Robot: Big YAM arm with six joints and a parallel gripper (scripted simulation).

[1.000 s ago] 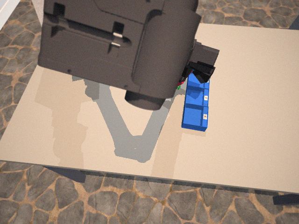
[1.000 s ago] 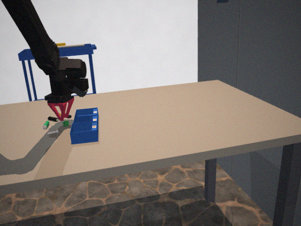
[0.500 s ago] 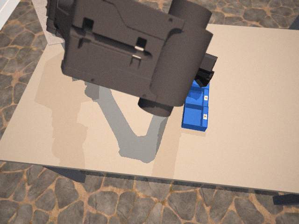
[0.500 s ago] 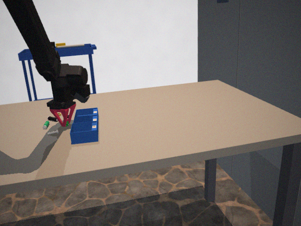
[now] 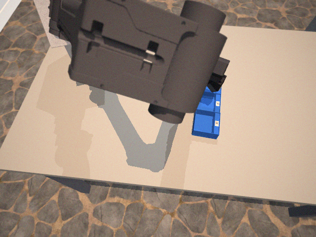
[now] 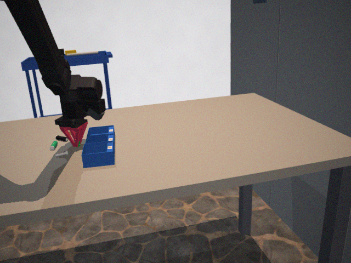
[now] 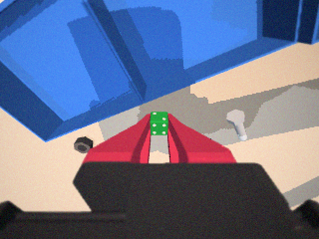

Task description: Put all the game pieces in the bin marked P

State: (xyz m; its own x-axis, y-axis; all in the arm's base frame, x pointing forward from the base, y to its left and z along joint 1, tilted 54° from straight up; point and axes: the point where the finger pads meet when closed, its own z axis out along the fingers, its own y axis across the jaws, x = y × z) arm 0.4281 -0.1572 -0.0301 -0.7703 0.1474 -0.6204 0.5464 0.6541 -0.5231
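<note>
The blue bin lies 70 mm ahead of my hand, 60 mm to the right of it and 10 mm above it. Also, from my hand: bolt 60 mm to the right, 40 mm behind; green die right at my hand; green battery 70 mm behind, 20 mm to the left.
</note>
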